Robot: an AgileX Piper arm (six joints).
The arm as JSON. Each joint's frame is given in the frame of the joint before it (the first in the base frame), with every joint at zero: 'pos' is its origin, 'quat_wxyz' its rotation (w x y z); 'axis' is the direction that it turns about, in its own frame. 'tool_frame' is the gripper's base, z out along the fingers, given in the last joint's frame.
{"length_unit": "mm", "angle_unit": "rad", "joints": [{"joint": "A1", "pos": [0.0, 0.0, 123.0], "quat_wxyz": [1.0, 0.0, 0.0, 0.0], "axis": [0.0, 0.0, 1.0]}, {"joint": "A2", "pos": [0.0, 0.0, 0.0], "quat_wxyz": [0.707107, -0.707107, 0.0, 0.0], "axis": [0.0, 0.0, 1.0]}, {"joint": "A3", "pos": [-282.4, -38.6, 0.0], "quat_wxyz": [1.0, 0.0, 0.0, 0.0], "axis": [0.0, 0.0, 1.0]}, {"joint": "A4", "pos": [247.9, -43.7, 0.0], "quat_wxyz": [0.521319, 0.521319, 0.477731, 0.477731], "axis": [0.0, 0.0, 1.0]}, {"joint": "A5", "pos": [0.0, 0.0, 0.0], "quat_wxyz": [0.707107, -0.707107, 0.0, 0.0], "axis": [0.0, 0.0, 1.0]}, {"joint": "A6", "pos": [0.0, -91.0, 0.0], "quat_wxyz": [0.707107, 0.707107, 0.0, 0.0], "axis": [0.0, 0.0, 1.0]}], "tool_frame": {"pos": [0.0, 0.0, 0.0], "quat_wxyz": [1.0, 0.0, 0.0, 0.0]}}
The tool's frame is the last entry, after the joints.
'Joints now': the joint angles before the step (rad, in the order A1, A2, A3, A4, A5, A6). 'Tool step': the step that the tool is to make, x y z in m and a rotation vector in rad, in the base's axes. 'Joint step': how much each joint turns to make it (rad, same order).
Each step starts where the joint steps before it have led.
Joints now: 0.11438 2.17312 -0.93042 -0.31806 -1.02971 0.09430
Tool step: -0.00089 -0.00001 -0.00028 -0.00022 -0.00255 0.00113
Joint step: 0.00000 -0.00001 0.00403 -0.00001 -0.00620 -0.00239
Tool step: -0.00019 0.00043 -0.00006 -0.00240 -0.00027 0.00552
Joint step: 0.00001 -0.00001 0.00001 -0.00601 0.00000 -0.00001
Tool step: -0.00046 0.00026 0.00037 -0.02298 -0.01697 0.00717
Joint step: 0.00000 0.00003 0.00192 -0.00239 -0.00900 -0.02781
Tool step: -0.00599 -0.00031 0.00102 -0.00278 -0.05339 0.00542
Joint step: -0.00002 -0.00003 0.02861 0.00832 -0.07520 -0.03568
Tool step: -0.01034 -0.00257 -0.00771 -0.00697 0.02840 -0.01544
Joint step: 0.00001 0.00002 0.04702 0.01980 -0.01448 -0.01539
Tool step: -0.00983 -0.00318 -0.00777 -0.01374 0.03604 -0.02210
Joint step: 0.00002 -0.00001 0.04391 0.02606 -0.00180 -0.01881
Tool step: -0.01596 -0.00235 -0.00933 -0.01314 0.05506 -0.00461
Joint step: 0.00000 -0.00457 0.06512 0.00669 -0.00214 -0.00948
